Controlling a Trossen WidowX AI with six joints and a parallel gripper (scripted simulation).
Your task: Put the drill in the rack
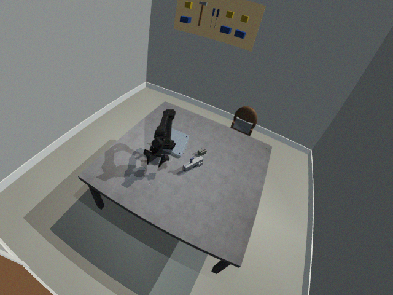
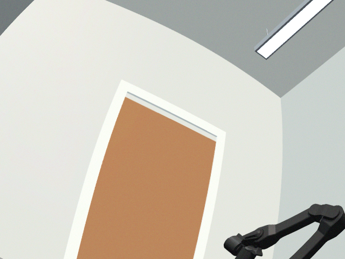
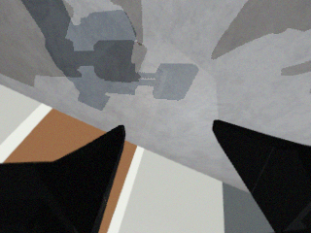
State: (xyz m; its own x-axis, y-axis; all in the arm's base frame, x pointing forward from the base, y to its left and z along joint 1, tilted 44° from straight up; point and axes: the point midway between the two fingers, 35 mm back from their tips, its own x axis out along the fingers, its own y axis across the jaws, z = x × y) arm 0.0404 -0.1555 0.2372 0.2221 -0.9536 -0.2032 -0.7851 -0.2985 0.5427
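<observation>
The blue key is 230 mm to the left of my gripper tip and 190 mm ahead of it. The rest, counted from my gripper tip: grey fixture block 260 mm to the left, 200 mm ahead, 50 mm below; rack 440 mm to the left, 180 mm ahead, 70 mm below; drill 280 mm to the left, 210 mm ahead, 40 mm below.
</observation>
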